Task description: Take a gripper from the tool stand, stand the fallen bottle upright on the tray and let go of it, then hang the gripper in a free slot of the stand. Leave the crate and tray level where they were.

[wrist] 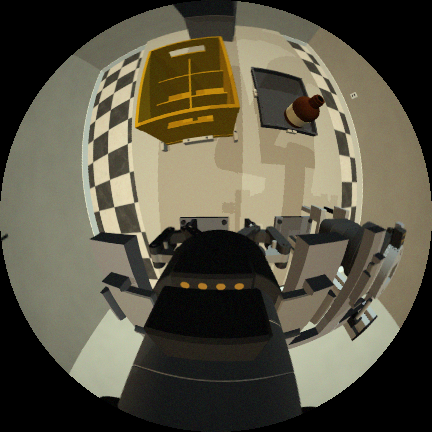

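Places are measured from the arm's base along level axes (x ahead, y left, z up), in centimetres.
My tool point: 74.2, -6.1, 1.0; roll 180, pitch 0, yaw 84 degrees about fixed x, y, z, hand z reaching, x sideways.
Observation:
For each thing: its top centre in the pictures, then the offset to it from my tool point, as dx, dy, dz. "spot": a spot on its surface instead.
- brown bottle, middle of its top: (320, 98) -25.3, +26.1, -20.0
- dark tray, middle of its top: (285, 95) -33.1, +24.8, -33.4
- yellow crate, middle of its top: (181, 64) -32.9, -3.3, -18.5
- tool, surface spot: (395, 260) spot: +0.2, +17.3, -0.1
The brown bottle (304, 110) with a cream label stands upright at the near right corner of the dark tray (263, 107), its neck leaning outward in this wide view. The tray lies flat. My gripper (219, 224), black with two jointed fingers, is open and empty, with its fingers spread wide. It is at the tool stand (320, 255), between two light upright plates, well short of the tray and crate. The black body hides part of the slot, so how the gripper is seated is unclear. The yellow crate (187, 114) stands level, left of the tray.
Another tool (395, 260) hangs on the right side of the stand, beside more upright plates. Small light brackets (198, 140) sit at the crate's near foot. Checkered strips (118, 162) run along both sides of the work surface. A dark block (212, 26) stands beyond the crate.

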